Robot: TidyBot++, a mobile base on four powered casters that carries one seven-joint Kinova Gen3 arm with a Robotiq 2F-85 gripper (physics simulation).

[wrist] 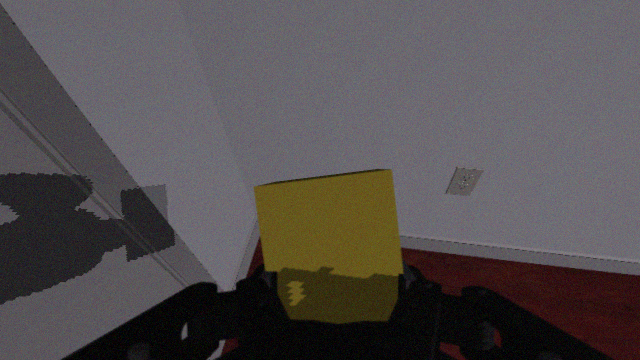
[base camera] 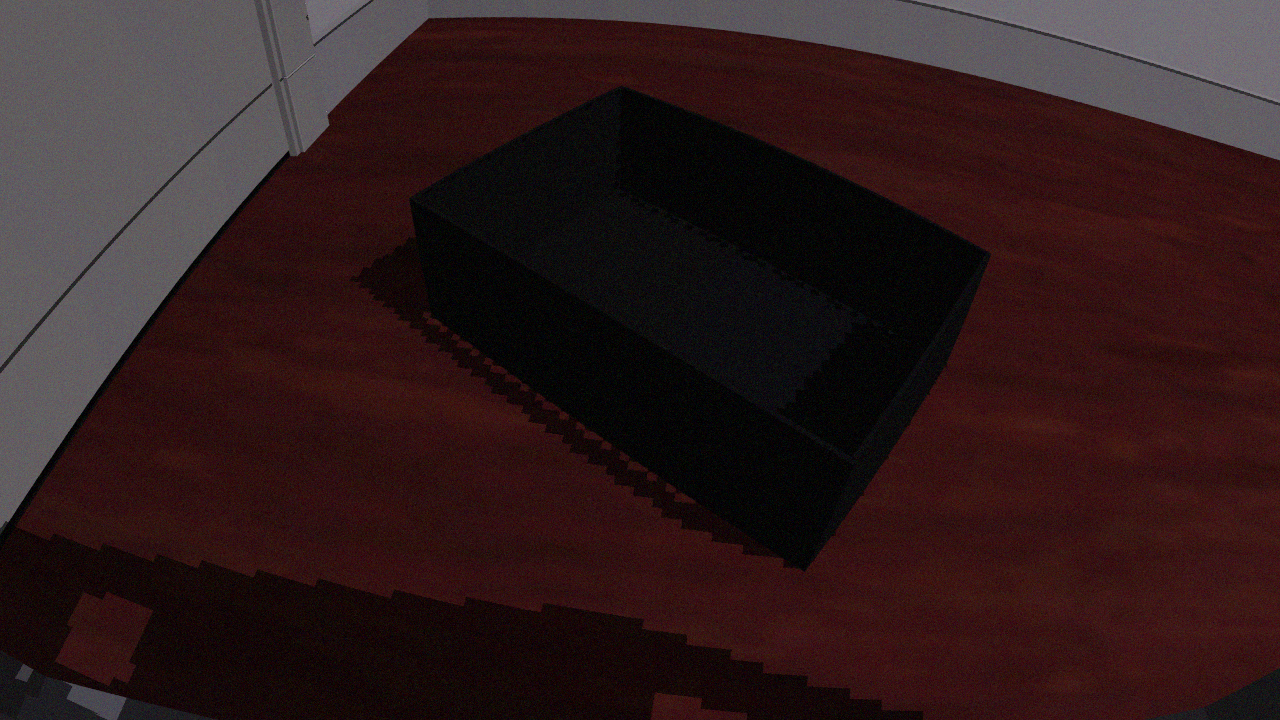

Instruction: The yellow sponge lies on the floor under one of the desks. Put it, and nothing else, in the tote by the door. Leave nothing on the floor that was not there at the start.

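Frame: origin at the arm's base, x right, y back, z down, level; millimetres.
Where they show: gripper, fingertip midpoint: [wrist: 336,273].
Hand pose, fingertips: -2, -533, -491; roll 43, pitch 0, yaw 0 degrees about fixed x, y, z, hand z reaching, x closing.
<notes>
Each offset is from my fingertips to the top centre of the thing, as dx, dy, dz. "pt": to the spot under its first point. Level surfaces: height alone.
The yellow sponge @(+0, +2, -61) [wrist: 330,225] is between the fingertips of my gripper [wrist: 336,273] in the wrist view. The gripper is shut on it, with a finger at each side of its lower part. The gripper and the sponge do not show in the base camera view. The black tote @(+40, +78, +788) [base camera: 617,376] stands upright on the floor in the middle of the base camera view, set at an angle, with its open top up. The part of its inside that shows holds no object. The tote does not show in the wrist view.
A white door or wall panel [base camera: 134,161] runs along the left, with a vertical trim @(pt -345, -175, +802) [base camera: 282,80] near the tote. A pale wall [base camera: 1074,53] stands behind the tote. A wall outlet @(+361, -476, +431) [wrist: 465,181] is at the right in the wrist view. Dark shadows cross the near floor @(dz +888) [base camera: 313,447].
</notes>
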